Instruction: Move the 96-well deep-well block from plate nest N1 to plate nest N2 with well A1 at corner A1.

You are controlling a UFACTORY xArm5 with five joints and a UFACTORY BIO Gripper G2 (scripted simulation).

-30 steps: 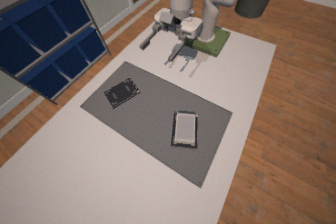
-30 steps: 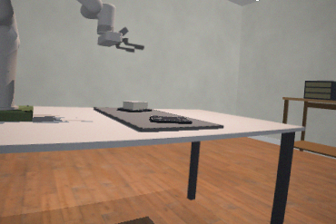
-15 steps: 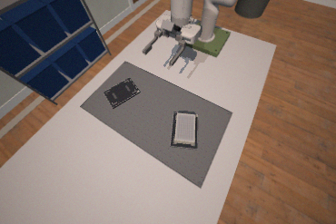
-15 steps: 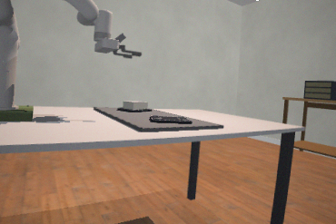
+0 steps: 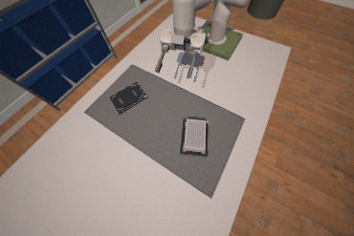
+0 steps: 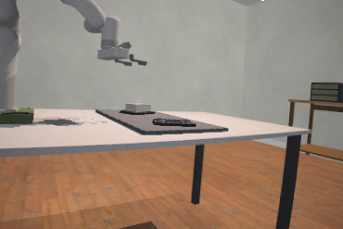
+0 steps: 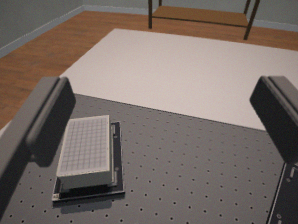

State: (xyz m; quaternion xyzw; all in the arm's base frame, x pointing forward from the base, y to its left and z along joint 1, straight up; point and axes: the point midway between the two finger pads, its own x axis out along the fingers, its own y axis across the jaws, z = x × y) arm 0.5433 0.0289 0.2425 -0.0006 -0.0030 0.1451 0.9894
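My hand is 23 cm above the white 96-well deep-well block, 16 cm to the right of it and 10 cm short of it. Also, from my hand: grey perforated mat 26 cm below, 8 cm ahead, 3 cm to the right.
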